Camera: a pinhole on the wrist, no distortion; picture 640 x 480 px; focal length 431.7 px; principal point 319.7 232.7 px. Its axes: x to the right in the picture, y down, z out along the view. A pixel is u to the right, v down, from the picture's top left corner.
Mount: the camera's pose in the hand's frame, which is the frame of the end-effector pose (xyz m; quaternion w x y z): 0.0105 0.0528 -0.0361 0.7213 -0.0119 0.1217 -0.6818
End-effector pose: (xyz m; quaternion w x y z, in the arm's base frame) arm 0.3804 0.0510 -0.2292 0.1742 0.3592 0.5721 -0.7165
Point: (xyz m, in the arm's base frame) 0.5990 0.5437 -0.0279
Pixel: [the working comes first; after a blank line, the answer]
In the camera's frame: 0.2534 -0.1445 -0.4813

behind the camera
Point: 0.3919 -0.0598 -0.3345
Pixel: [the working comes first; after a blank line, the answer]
In the camera's frame: -0.0775 0.0190 0.1228

47.2 299.4
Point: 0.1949 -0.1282 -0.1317
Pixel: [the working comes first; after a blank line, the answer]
In the camera's frame: 0.1467 -0.0463 0.2962

533.5 165.2
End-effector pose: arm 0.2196 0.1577 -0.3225 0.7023 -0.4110 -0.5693 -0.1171
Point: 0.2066 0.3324 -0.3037
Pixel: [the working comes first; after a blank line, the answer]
In the camera's frame: -0.0657 0.0259 0.1690

151.8 298.9
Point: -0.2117 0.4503 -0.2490
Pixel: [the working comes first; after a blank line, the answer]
In the camera's frame: 0.0829 -0.1083 0.5585

383.8 149.0
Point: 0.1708 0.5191 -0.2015
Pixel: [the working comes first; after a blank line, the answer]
In the camera's frame: -0.1353 0.1343 0.3422

149.0 402.1
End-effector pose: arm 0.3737 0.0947 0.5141 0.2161 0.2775 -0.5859 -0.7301
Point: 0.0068 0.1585 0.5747
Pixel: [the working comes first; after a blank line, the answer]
In the camera's frame: -0.0403 0.1499 0.3662

272.2 409.3
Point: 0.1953 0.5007 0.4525
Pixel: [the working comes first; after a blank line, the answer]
In the camera's frame: 0.1221 -0.2196 0.4346

441.0 14.6
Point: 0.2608 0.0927 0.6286
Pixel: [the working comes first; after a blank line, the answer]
In the camera's frame: -0.0775 0.0382 0.1256

53.4 363.8
